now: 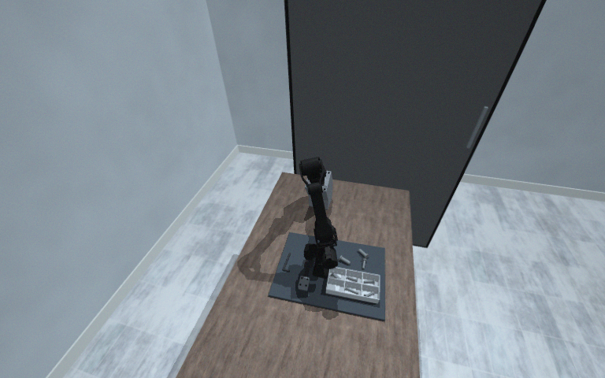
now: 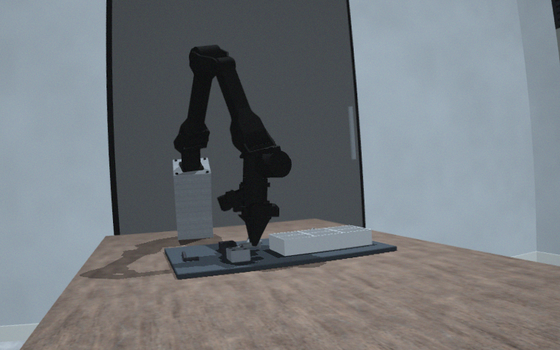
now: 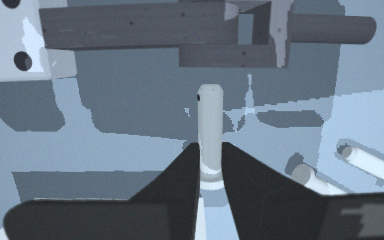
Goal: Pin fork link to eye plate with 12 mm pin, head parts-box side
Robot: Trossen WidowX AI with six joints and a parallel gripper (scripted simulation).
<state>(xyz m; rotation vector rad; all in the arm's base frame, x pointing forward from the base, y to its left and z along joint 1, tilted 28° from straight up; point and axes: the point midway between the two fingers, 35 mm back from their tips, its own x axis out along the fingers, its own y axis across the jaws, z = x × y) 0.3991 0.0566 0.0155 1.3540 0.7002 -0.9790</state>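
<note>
Now: hand 10 mm to the left of the pale grey pin and 30 mm above it. From my hand the other things lie so: light grey mounting block: 90 mm ahead, 70 mm to the right, 30 mm below; then dark eye plate: 10 mm ahead, 60 mm to the right, 30 mm below; then dark mat: 40 mm to the left, 50 mm below.
</note>
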